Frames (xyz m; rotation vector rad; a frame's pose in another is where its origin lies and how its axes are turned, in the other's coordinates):
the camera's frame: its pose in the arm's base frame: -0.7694 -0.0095 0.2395 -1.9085 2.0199 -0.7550
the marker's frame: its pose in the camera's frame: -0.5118 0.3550 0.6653 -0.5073 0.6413 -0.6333
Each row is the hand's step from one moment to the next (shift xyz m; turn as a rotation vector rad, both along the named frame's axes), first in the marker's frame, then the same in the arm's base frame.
Working: the marker's frame: its pose in the arm's base frame: -0.6692 0.3671 -0.5843 1.9117 -1.3254 0.7772

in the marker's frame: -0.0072 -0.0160 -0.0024 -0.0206 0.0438 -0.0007
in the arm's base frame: 0.0127 0.0099 -0.0073 -0.0479 0.0006 -0.0073
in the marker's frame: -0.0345 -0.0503 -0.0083 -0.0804 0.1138 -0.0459
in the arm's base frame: 0.0364 0.0382 -0.0317 -0.1367 0.0515 -0.0137
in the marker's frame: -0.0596 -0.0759 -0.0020 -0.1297 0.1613 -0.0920
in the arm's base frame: 0.0536 0.0534 -0.0599 -0.2011 0.1031 -0.0157
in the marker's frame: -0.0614 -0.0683 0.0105 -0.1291 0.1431 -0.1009
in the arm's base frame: 0.0470 0.0424 -0.0673 -0.1845 0.1145 -0.0134
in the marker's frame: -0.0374 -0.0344 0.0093 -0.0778 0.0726 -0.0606
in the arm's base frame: 0.0221 0.0217 -0.0413 -0.0982 0.0723 -0.0108
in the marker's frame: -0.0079 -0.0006 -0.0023 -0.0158 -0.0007 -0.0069
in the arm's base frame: -0.0021 0.0063 -0.0049 -0.0048 0.0143 -0.0084
